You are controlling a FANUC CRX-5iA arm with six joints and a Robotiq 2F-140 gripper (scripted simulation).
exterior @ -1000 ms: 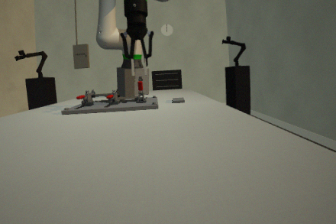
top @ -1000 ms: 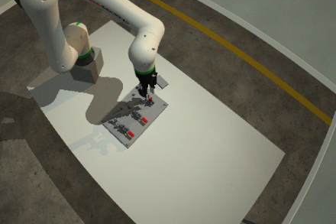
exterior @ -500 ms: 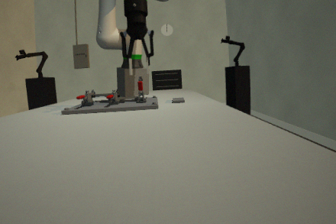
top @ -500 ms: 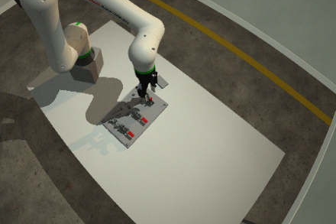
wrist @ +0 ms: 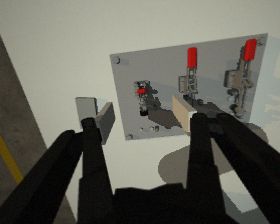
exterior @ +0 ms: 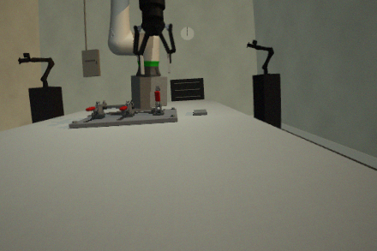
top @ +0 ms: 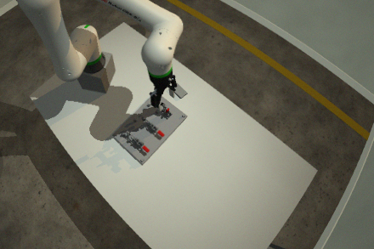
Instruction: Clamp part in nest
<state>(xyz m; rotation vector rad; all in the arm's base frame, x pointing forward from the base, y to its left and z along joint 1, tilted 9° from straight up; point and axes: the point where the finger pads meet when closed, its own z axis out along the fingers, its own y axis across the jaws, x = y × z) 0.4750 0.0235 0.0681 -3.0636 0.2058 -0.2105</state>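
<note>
Right now my hand is 4 cm past the grey part, 16 cm to the right of it and 18 cm above it. The rest, counted from my hand: grey fixture plate 5 cm behind, 10 cm to the right, 18 cm below.
</note>
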